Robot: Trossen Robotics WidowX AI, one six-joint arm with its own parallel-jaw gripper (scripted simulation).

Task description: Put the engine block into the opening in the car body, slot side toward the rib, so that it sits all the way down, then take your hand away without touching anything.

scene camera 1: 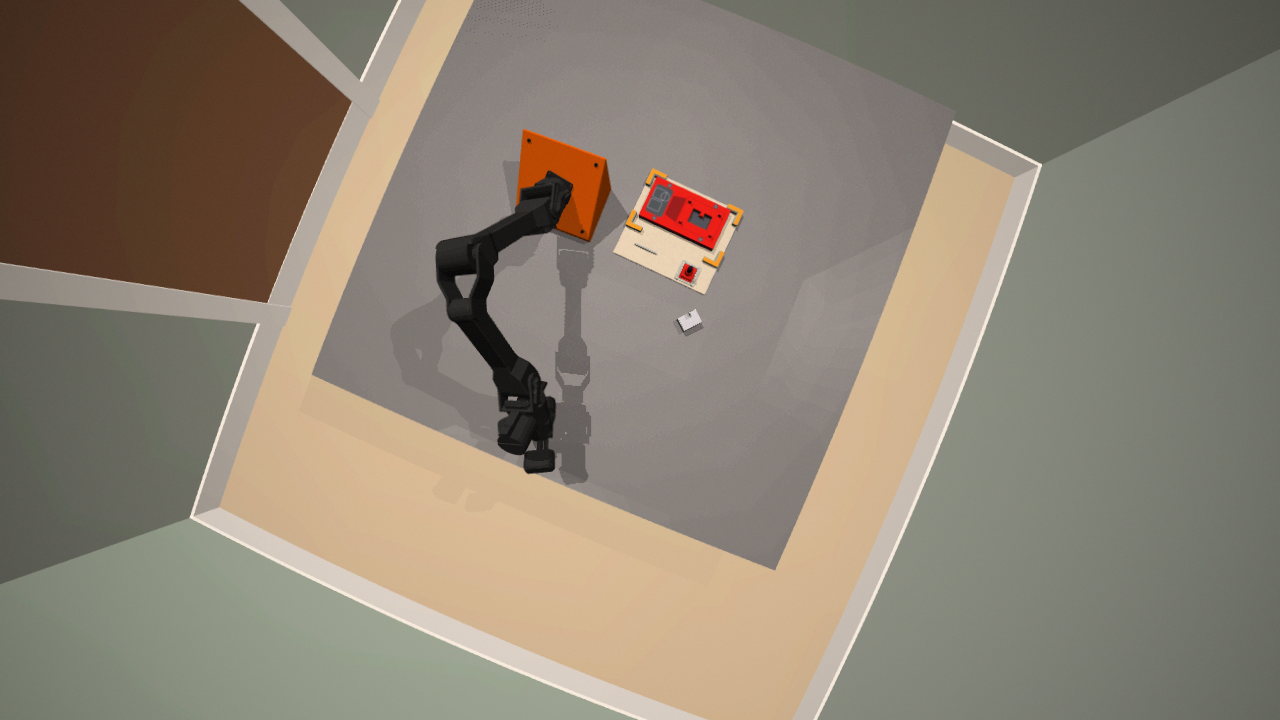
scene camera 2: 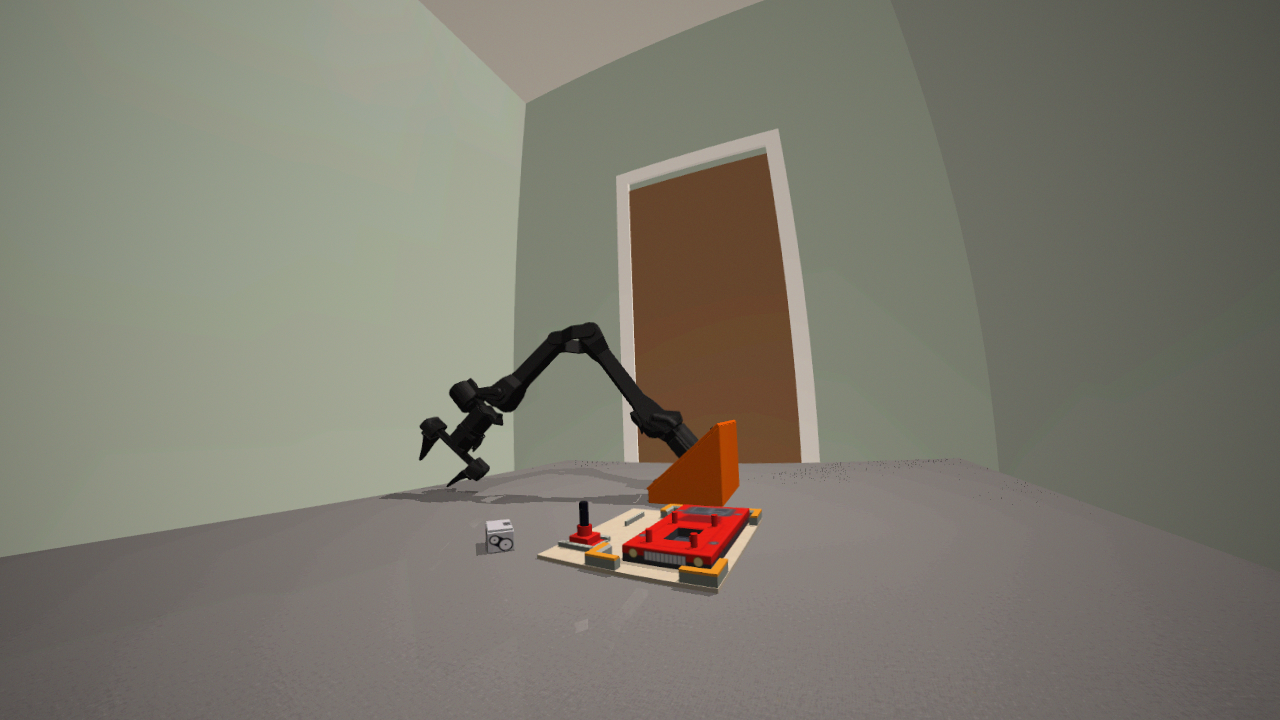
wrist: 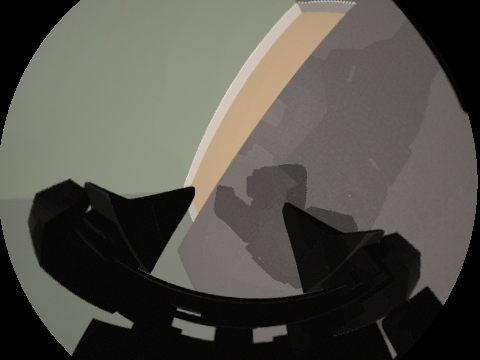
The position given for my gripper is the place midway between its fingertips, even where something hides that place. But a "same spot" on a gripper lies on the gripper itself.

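Labels:
The red car body is there for me in scene camera 1 and in scene camera 2, while in the wrist view the red car body is out of frame. On the red car body [scene camera 1: 722,213] and [scene camera 2: 693,535] are one and the same spot. My gripper I can see in scene camera 1 and scene camera 2, and my gripper also appears in the wrist view [240,199]. For my gripper, [scene camera 1: 541,460] and [scene camera 2: 433,419] are again the same spot.

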